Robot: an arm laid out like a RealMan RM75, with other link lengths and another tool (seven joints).
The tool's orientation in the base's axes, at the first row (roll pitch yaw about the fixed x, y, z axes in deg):
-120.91 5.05 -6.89
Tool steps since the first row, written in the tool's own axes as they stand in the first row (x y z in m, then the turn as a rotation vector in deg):
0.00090 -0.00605 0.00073 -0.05 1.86 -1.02
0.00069 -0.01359 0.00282 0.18 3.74 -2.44
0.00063 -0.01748 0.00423 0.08 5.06 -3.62
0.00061 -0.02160 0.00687 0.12 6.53 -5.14
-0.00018 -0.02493 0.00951 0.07 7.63 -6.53
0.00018 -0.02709 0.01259 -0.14 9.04 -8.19
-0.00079 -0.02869 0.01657 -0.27 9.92 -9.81
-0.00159 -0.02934 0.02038 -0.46 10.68 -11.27
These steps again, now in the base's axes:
0.00176 0.00355 0.00472 -0.36 -1.80 -1.06
0.00270 0.00914 0.01011 -0.47 -3.99 -1.96
0.00326 0.01231 0.01272 -0.82 -5.65 -2.48
0.00395 0.01664 0.01489 -1.07 -7.69 -2.96
0.00378 0.02066 0.01646 -1.35 -9.43 -3.19
0.00461 0.02434 0.01669 -1.85 -11.53 -3.52
0.00410 0.02867 0.01611 -2.19 -13.35 -3.43
0.00362 0.03236 0.01479 -2.57 -14.96 -3.32

